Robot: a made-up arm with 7 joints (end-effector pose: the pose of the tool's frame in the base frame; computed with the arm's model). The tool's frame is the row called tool.
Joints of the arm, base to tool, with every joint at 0 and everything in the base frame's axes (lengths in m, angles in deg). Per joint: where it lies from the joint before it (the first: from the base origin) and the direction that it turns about. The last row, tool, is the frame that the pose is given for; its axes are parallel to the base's.
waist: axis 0 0 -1 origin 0 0 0.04
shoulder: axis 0 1 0 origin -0.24 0.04 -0.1
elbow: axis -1 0 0 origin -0.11 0.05 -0.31
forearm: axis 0 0 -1 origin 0.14 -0.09 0.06
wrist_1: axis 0 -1 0 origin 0.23 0.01 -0.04
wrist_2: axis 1 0 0 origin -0.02 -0.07 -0.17
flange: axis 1 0 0 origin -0.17 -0.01 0
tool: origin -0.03 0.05 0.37
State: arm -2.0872 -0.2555 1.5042 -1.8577 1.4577 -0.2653 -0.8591
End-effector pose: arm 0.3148 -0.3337 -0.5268 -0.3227 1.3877 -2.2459
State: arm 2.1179 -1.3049 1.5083 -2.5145 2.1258 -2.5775 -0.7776
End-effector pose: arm -0.0235 -0.4743 -0.7573 2.3437 -0.5334 0.5400
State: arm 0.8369 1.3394 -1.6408 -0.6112 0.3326 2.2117 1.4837
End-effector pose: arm 0.2105 0.6984 -0.2266 -0.6130 1.2373 -0.6767
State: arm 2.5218 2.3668 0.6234 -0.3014 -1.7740 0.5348 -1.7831
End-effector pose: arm 0.6511 -0.0750 0.0415 1.2875 0.1905 1.7678
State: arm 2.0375 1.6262 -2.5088 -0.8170 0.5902 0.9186 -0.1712
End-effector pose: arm 0.6278 0.5137 -0.2511 0.1165 1.9259 1.2846
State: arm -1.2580 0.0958 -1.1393 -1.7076 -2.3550 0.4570 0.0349
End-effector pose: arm -0.2387 0.0019 0.0375 -1.4246 0.7016 2.1108
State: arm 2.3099 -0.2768 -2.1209 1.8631 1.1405 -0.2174 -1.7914
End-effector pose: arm 0.4727 -0.5152 -0.6595 1.2272 1.7592 -1.5878
